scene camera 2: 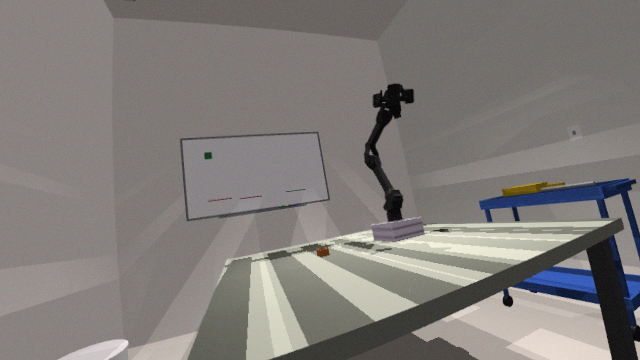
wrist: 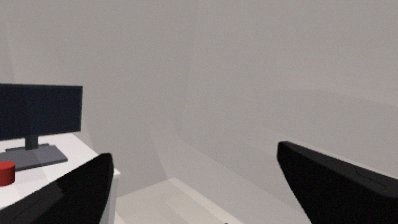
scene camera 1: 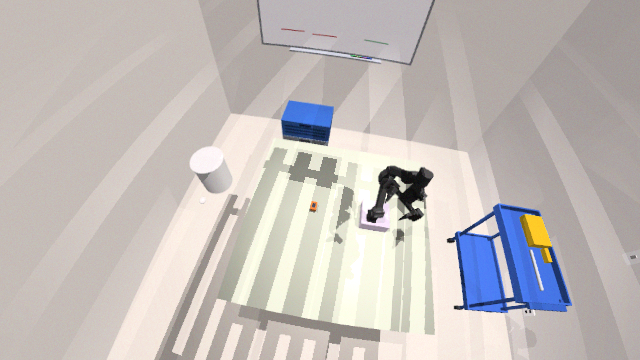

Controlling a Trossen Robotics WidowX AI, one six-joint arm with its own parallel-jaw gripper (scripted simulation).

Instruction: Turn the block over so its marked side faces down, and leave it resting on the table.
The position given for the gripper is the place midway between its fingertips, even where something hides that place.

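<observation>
You can see the gripper (scene camera 1: pixel 392 211) there, and it's open, holding nothing. The wrist view has the gripper (wrist: pixel 197 155) too.
</observation>
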